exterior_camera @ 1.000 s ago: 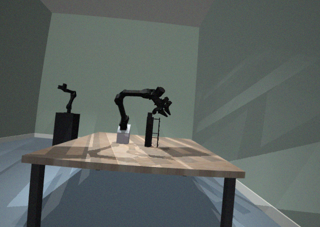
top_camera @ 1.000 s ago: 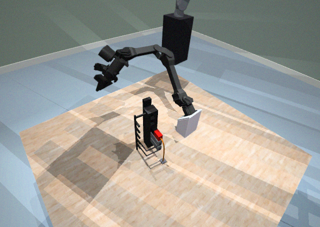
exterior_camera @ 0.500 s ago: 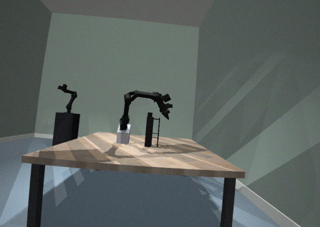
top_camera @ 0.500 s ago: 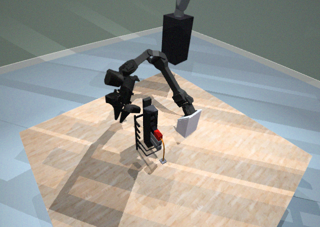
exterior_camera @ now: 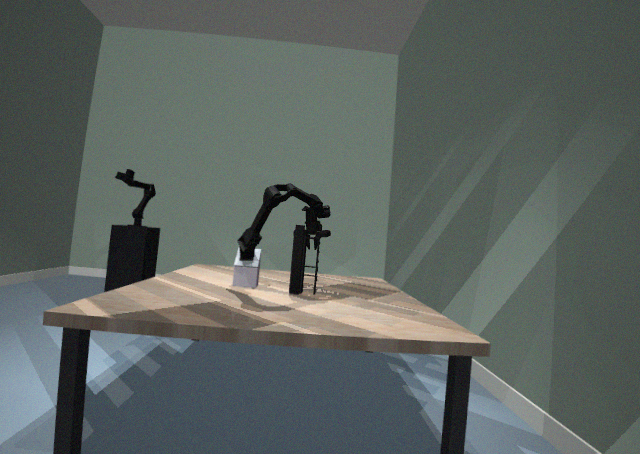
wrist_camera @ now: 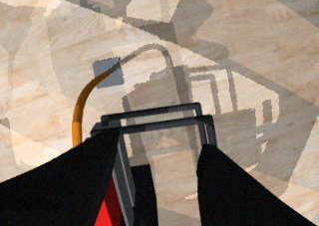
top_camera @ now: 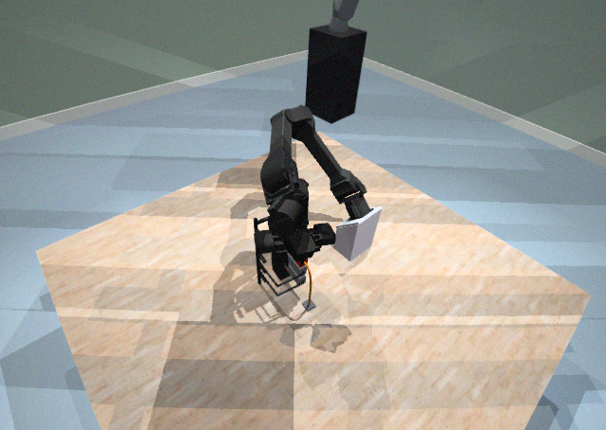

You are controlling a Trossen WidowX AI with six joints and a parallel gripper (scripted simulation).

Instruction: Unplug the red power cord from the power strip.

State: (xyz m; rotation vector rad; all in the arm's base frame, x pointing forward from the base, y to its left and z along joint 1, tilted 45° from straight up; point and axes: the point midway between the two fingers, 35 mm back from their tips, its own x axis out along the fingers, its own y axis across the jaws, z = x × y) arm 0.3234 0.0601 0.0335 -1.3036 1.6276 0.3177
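Now: gripper tip 6 cm past the red plug, 5 cm to the left of it and 3 cm above it. Round my gripper tip: grey plate: 20 cm below, 4 cm behind, 3 cm to the left.
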